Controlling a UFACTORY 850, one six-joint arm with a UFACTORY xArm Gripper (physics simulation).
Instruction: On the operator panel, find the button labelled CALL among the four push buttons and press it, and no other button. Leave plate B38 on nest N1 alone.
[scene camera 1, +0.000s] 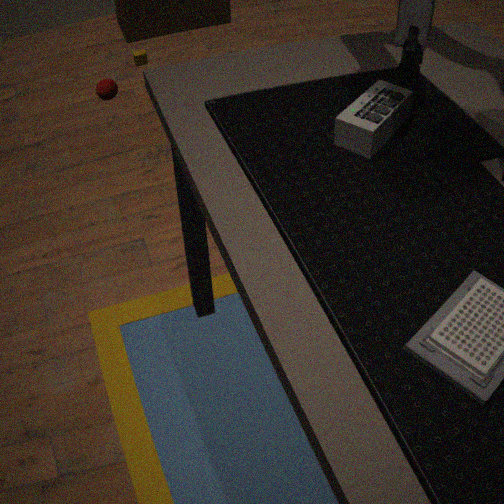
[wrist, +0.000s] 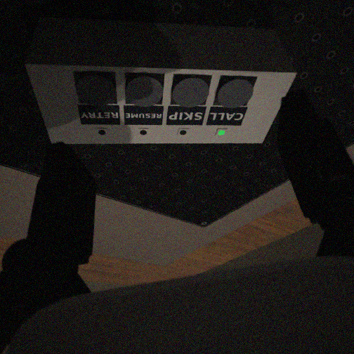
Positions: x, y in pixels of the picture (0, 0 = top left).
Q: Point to an operator panel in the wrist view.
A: At 61, 48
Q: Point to my gripper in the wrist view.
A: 177, 140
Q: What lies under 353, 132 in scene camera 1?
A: An operator panel.
